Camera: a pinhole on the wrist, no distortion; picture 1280 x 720 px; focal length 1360.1 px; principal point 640.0 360.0 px. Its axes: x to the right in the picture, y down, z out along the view. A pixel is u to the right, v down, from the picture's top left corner.
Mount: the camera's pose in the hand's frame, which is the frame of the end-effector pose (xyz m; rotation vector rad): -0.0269 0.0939 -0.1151 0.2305 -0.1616 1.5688
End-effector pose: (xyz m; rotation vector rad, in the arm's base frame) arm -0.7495 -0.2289 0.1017 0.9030 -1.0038 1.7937
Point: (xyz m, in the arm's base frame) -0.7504 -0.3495 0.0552
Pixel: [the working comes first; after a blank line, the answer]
In the camera's frame: 0.0072 0.0625 0.2058

outside the picture
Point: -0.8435 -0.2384 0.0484
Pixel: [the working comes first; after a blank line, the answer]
In the camera's frame: 0.0300 -0.0078 0.0809

1145.1 229.3
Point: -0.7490 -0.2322 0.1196
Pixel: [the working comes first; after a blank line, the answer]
In the camera's frame: -0.0642 -0.0346 0.1475

48.6 40.9
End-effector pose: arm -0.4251 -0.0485 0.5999 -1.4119 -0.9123 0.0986
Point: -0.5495 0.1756 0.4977
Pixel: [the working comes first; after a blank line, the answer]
In the camera's frame: 0.0810 -0.0042 0.3708

937.3 344.5
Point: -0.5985 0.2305 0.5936
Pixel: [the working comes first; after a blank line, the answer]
In the camera's frame: 0.0058 -0.0449 0.4562

657.3 226.2
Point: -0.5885 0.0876 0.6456
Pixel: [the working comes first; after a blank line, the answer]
In the camera's frame: -0.0942 -0.0007 0.3500

274.1 357.4
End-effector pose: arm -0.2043 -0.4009 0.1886 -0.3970 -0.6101 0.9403
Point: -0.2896 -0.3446 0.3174
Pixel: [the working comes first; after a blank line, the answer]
In the camera's frame: -0.0134 -0.0639 0.2866

576.4 56.9
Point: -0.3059 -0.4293 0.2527
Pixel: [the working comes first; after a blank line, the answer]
In the camera's frame: -0.0229 0.0327 0.2397

510.1 545.7
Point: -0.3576 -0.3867 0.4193
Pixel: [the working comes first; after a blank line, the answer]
In the camera's frame: -0.0203 -0.0245 0.4099

572.7 278.7
